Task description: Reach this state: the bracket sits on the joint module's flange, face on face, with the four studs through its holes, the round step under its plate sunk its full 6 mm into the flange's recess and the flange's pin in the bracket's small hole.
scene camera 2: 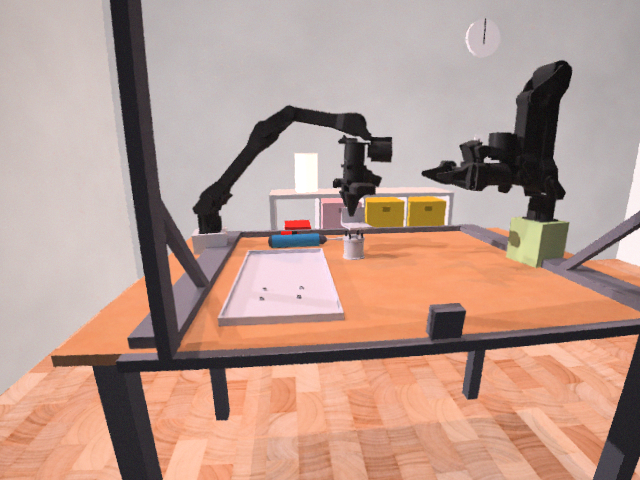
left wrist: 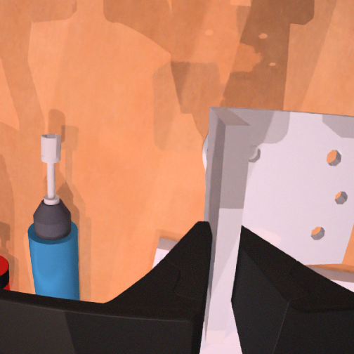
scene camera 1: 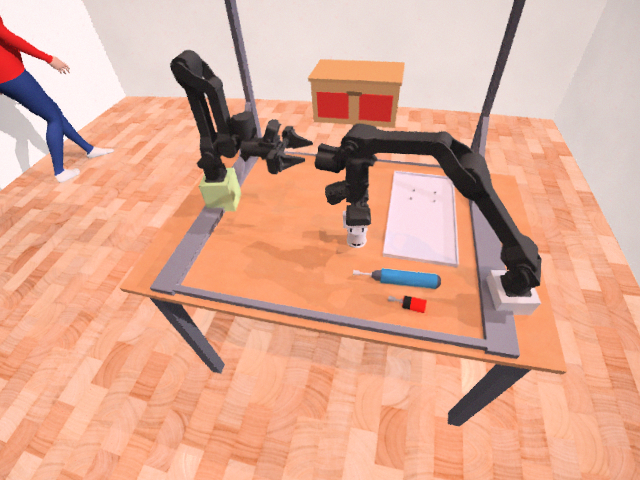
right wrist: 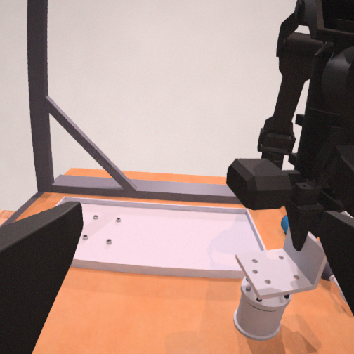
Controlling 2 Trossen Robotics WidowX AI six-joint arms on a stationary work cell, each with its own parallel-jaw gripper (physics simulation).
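Frame: origin at the left arm's base, x ahead, y left, z up, level; metres.
Seen in the pictures: left gripper, fingertip midpoint: (scene camera 2: 350,216); right gripper, fingertip midpoint: (scene camera 2: 428,174) (scene camera 1: 309,151); left arm's base at its link origin: (scene camera 2: 210,231) (scene camera 1: 515,286); right arm's base at its link origin: (scene camera 2: 539,219) (scene camera 1: 216,176).
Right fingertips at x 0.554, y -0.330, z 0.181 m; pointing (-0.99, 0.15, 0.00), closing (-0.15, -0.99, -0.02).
Offsets run from my right fingertips to a thing's middle.
The white L-shaped bracket {dx -0.137, dy +0.130, dz -0.129 m} (scene camera 1: 345,221) (scene camera 2: 355,225) (left wrist: 290,190) (right wrist: 277,270) hangs roughly level with its upright wall in my left gripper (scene camera 1: 357,219) (scene camera 2: 352,209) (left wrist: 215,233) (right wrist: 299,248), which is shut on that wall. The joint module {dx -0.146, dy +0.132, dz -0.203 m} (scene camera 1: 356,239) (scene camera 2: 353,249) (right wrist: 257,317) stands upright on the table under the plate. The plate is apart from the flange; dark studs show below it in the scene camera 2 and right wrist views. In the left wrist view the bracket hides nearly all of the module. My right gripper (scene camera 1: 308,151) (scene camera 2: 430,174) (right wrist: 204,219) is open and empty, high to one side.
The white tray {dx -0.366, dy +0.004, dz -0.232 m} (scene camera 1: 423,227) (scene camera 2: 289,268) (right wrist: 175,245) with several small nuts lies beside the module. A blue driver {dx -0.255, dy +0.283, dz -0.220 m} (scene camera 1: 410,278) (scene camera 2: 295,240) (left wrist: 54,265) lies near the module, its tip pointing past it. A short red-and-black screwdriver {dx -0.277, dy +0.361, dz -0.223 m} (scene camera 1: 417,304) lies nearer the table's edge.
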